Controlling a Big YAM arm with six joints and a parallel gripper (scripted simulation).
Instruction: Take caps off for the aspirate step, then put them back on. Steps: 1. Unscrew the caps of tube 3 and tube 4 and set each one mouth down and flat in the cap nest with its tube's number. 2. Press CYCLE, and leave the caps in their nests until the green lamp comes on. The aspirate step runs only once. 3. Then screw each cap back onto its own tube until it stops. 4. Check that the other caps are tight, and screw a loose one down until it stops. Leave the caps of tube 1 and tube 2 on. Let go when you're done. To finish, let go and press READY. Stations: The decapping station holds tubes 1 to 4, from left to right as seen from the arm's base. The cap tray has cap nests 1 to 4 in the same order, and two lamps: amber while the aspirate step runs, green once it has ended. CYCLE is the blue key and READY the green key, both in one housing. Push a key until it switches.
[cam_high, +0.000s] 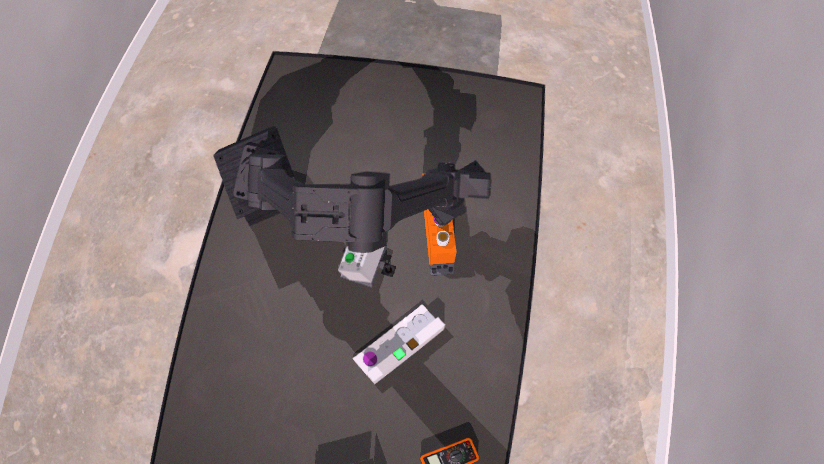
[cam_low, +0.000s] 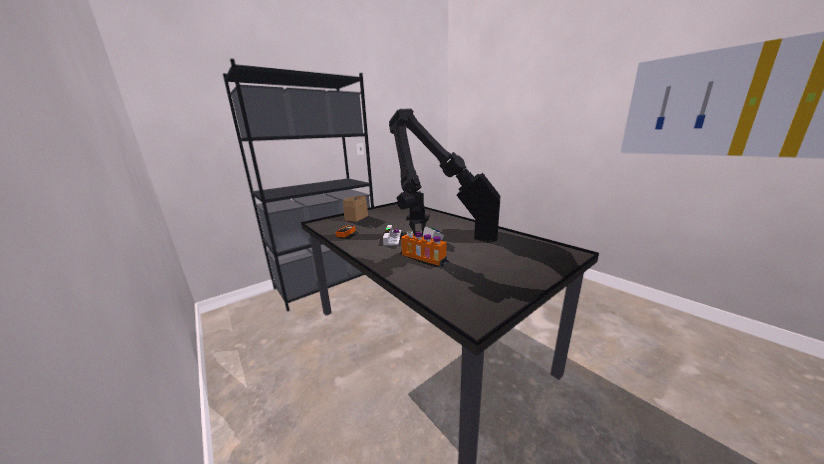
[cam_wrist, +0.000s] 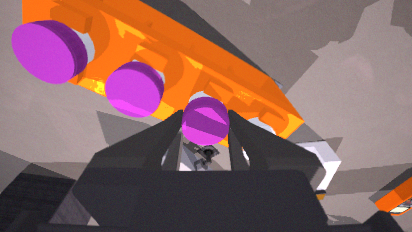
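My gripper is now 150 mm past the cap, 340 mm to the left of it and 100 mm above it. Round my hand: green key 210 mm behind, 100 mm to the right, 50 mm below; then blue key 200 mm behind, 60 mm to the right, 50 mm below; then key housing 190 mm behind, 80 mm to the right, 60 mm below.
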